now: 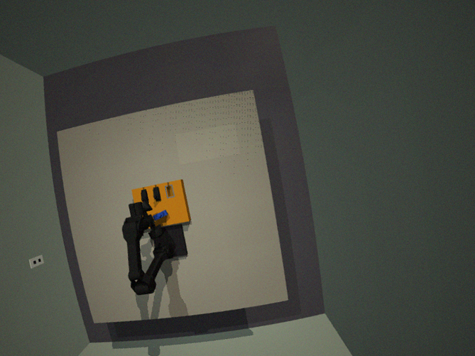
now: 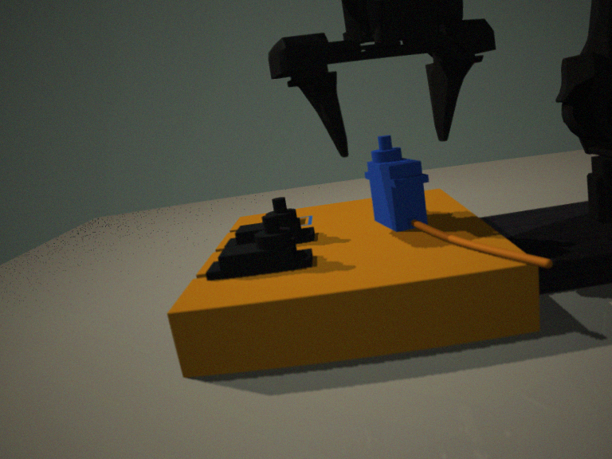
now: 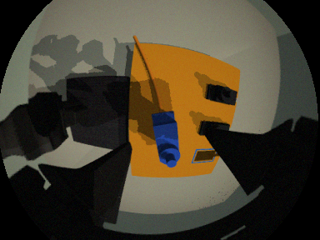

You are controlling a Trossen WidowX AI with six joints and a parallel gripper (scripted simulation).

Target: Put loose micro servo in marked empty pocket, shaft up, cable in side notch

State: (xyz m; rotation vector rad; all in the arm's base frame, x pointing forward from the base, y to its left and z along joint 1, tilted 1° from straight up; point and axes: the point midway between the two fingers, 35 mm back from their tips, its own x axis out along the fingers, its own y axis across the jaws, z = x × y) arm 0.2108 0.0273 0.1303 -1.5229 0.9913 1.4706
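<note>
Now: gripper tip 10 mm short of the orange deck and 90 mm above it.
</note>
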